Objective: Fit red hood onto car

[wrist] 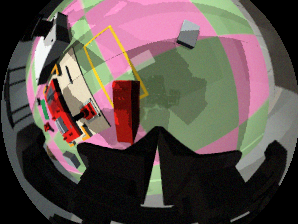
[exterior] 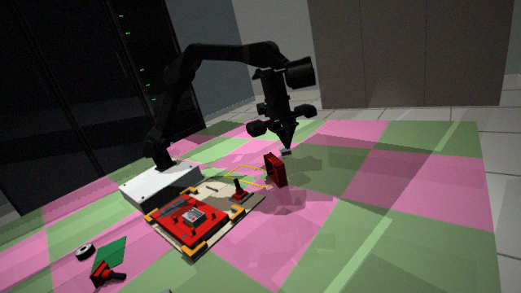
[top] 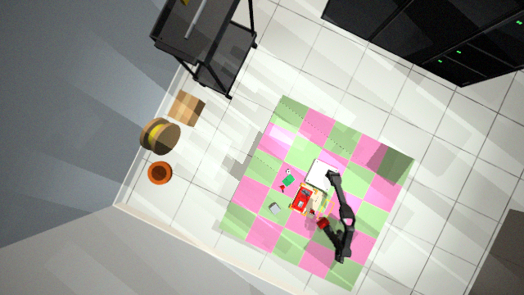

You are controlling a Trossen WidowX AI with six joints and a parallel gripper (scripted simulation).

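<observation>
Right now my gripper tip is 5 cm above the red hood, 4 cm to the left of it and 3 cm past it. Also, from my gripper tip: grey engine block: 28 cm to the right, 8 cm behind, 6 cm below; green patch: 46 cm to the right, 21 cm behind, 8 cm below; jig: 25 cm to the right, 12 cm behind, 7 cm below.
</observation>
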